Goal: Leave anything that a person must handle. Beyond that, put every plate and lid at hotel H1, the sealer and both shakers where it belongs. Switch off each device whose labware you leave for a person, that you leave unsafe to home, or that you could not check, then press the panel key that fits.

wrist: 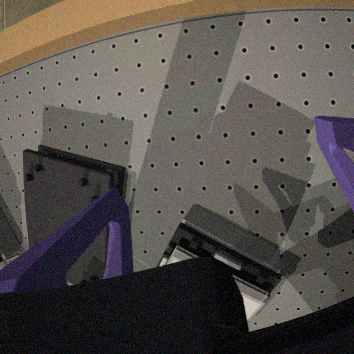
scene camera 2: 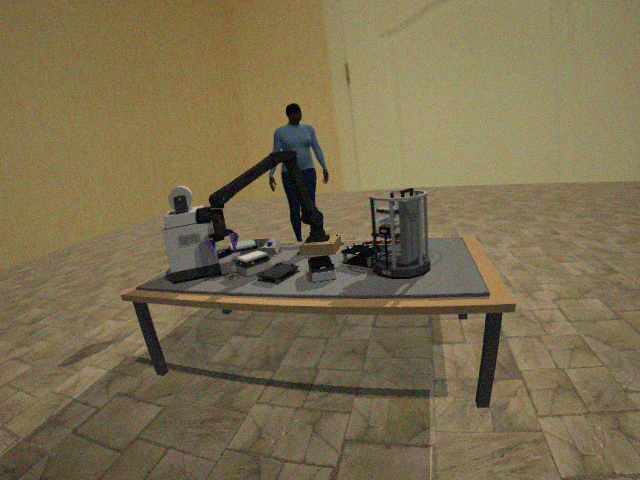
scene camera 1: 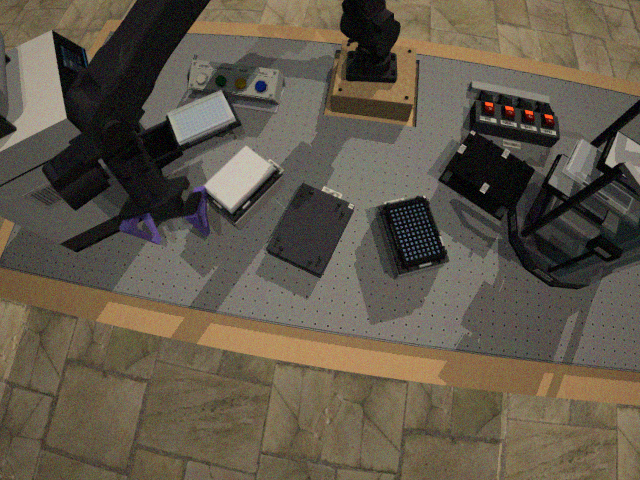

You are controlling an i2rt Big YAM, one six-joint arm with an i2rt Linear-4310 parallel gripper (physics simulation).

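Seen in the pictures: gripper, fingertip midpoint: (wrist: 216, 163) (scene camera 2: 225, 254) (scene camera 1: 183, 237); arm's base at its link origin: (scene camera 2: 318, 239) (scene camera 1: 371, 68).
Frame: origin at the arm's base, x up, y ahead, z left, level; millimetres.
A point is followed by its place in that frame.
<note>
My gripper (scene camera 1: 181, 236) @[x 88, y 485, z -324 mm] (scene camera 2: 223, 249) @[x 88, y 485, z -324 mm] (wrist: 216, 163) @[x 88, y 485, z -324 mm] is open and empty, above the mat beside the sealer (scene camera 1: 36, 103) @[x 280, y 352, z -516 mm] (scene camera 2: 186, 250) @[x 103, y 442, z -554 mm]. A pale plate (scene camera 1: 201, 118) @[x 59, y 213, z -356 mm] (scene camera 2: 245, 244) @[x 56, y 218, z -338 mm] lies on a dark support near the sealer. A white-topped item (scene camera 1: 240, 177) @[x 33, y 335, z -258 mm] (scene camera 2: 251, 257) @[x 30, y 364, z -252 mm] (wrist: 252, 301) @[x 33, y 360, z -323 mm] sits on a low device right of my gripper, partly hidden in the wrist view. A flat dark device (scene camera 1: 310, 227) @[x -19, y 412, z -115 mm] (scene camera 2: 278, 272) @[x -20, y 444, z -101 mm] (wrist: 65, 195) @[x -19, y 449, z -136 mm] bears no plate. A black plate with blue wells (scene camera 1: 416, 229) @[x 11, y 415, z 91 mm] (scene camera 2: 321, 262) @[x 21, y 451, z 97 mm] sits on another device. The hotel (scene camera 1: 547, 279) @[x -30, y 489, z 379 mm] (scene camera 2: 403, 271) @[x -18, y 501, z 435 mm] holds clear labware (scene camera 1: 584, 160) @[x 163, y 326, z 355 mm].
A key panel (scene camera 1: 235, 82) @[x 19, y 77, z -316 mm] (scene camera 2: 269, 245) @[x 10, y 94, z -253 mm] has green, yellow and blue keys. A switch box (scene camera 1: 514, 124) @[x -9, y 126, z 342 mm] shows several orange-red switches. A black platform (scene camera 1: 485, 173) @[x 10, y 278, z 244 mm] (scene camera 2: 358, 253) @[x 11, y 320, z 244 mm] stands beside the hotel. The arm's wooden base (scene camera 1: 372, 105) @[x -20, y 97, z 6 mm] (scene camera 2: 320, 245) @[x -5, y 98, z 29 mm] is at the back. A person (scene camera 2: 297, 149) stands behind the table.
</note>
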